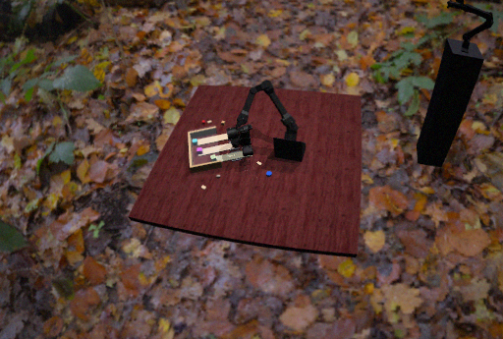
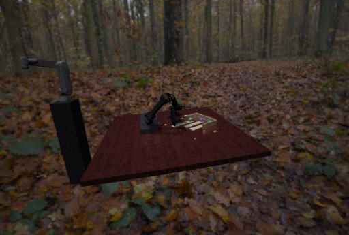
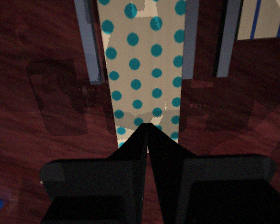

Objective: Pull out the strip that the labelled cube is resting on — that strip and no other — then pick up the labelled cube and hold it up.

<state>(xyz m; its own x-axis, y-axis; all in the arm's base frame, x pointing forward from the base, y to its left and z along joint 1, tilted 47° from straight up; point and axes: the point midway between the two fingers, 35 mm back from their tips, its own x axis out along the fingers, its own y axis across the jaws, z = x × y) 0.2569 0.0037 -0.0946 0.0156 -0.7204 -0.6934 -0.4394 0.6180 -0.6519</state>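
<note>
Right now my gripper tip is 210 mm short of the strip and 10 mm to the right of it.
</note>
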